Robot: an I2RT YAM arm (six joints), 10 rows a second.
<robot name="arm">
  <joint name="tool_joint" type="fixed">
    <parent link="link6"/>
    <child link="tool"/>
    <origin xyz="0 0 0" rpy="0 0 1.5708"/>
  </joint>
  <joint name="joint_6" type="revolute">
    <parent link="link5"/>
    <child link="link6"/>
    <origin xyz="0.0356 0 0.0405" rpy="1.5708 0 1.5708"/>
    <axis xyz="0 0 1"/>
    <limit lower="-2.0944" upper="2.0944"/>
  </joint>
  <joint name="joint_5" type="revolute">
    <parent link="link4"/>
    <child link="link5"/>
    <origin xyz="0.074 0.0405 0.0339" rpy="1.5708 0 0"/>
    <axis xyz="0 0 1"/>
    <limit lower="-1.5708" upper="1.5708"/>
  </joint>
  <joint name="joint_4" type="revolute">
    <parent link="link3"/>
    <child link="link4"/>
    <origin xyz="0.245 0.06 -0.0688" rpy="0 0 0"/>
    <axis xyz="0 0 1"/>
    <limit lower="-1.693" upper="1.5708"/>
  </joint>
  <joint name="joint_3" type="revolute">
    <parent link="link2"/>
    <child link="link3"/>
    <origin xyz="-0.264 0 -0.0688" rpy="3.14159 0 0"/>
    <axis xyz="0 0 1"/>
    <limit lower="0" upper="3.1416"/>
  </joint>
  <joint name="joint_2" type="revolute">
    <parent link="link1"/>
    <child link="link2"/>
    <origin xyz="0.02 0.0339 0.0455" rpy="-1.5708 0 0"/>
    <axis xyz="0 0 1"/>
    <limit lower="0" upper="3.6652"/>
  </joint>
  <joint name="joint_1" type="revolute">
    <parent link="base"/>
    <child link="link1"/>
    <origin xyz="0 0 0.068" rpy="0 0 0"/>
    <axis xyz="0 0 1"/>
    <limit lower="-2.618" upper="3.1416"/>
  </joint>
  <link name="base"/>
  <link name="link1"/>
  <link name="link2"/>
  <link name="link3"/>
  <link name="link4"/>
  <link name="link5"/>
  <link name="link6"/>
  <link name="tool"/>
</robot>
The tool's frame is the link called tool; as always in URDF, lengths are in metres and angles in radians.
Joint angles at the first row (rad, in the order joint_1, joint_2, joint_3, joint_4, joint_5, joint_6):
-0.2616, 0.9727, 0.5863, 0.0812, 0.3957, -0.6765
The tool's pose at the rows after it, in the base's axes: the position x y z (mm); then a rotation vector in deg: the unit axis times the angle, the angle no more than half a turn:
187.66 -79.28 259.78 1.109 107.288 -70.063
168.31 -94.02 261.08 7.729 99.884 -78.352
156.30 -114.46 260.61 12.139 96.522 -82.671
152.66 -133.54 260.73 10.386 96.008 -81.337
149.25 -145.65 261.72 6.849 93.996 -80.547
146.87 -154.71 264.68 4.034 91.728 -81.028
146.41 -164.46 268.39 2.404 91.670 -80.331
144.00 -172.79 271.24 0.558 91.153 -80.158
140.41 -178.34 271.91 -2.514 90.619 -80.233
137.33 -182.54 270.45 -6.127 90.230 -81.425
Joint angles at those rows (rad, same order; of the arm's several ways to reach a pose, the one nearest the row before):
-0.3099, 0.8739, 0.4751, 0.2419, 0.5389, -0.7527
-0.4115, 0.8185, 0.3960, 0.4278, 0.5581, -0.8180
-0.5435, 0.8309, 0.3685, 0.5362, 0.5021, -0.8321
-0.6579, 0.8775, 0.3819, 0.5692, 0.3533, -0.8221
-0.7359, 0.9118, 0.3840, 0.6295, 0.2205, -0.8343
-0.7895, 0.9432, 0.3907, 0.6903, 0.1313, -0.8523
-0.8332, 0.9754, 0.4187, 0.6925, 0.0629, -0.8529
-0.8767, 0.9993, 0.4367, 0.7054, -0.0043, -0.8595
-0.9161, 1.0126, 0.4414, 0.7222, -0.0782, -0.8806
-0.9472, 1.0275, 0.4377, 0.7496, -0.1374, -0.9216

